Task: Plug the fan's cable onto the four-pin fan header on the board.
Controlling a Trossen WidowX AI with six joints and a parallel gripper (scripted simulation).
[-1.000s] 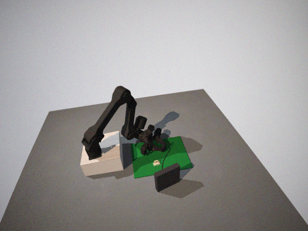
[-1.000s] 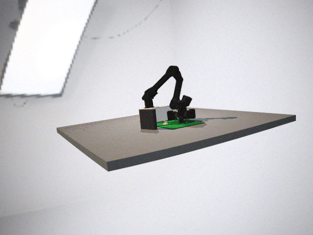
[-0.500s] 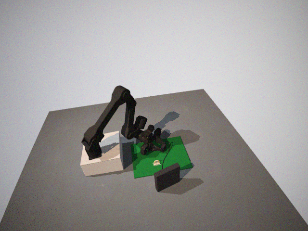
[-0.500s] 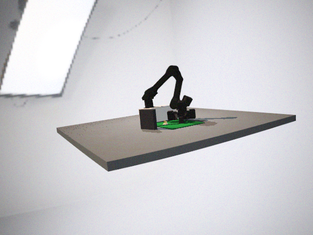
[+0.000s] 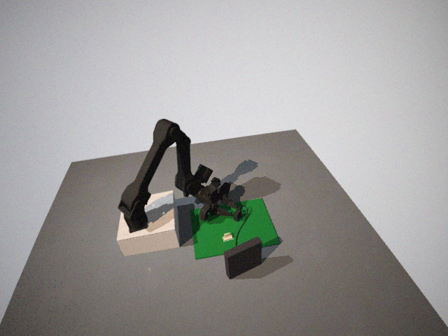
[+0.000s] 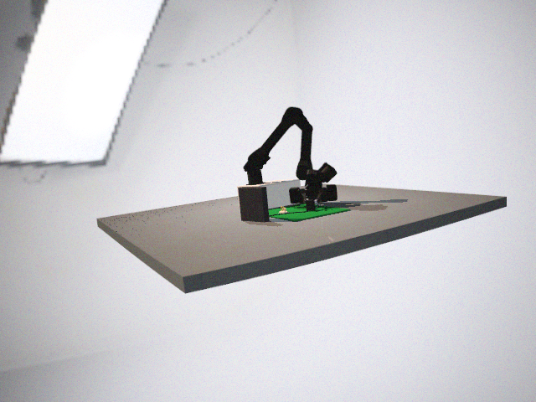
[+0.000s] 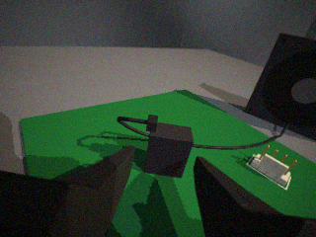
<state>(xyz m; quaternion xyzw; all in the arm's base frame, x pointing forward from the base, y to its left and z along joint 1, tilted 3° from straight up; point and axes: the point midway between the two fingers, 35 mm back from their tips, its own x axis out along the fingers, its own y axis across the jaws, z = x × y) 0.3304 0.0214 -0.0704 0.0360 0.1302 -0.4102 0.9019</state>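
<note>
Right now the black plug is 2 cm to the right of my gripper tip, 1 cm below it and 1 cm ahead of it. Also, from my gripper tip: dark fan: 22 cm to the right, 5 cm behind, 3 cm above; green board: 5 cm below, 4 cm to the right, 2 cm behind; four-pin fan header: 9 cm to the right, 6 cm behind, 3 cm below.
</note>
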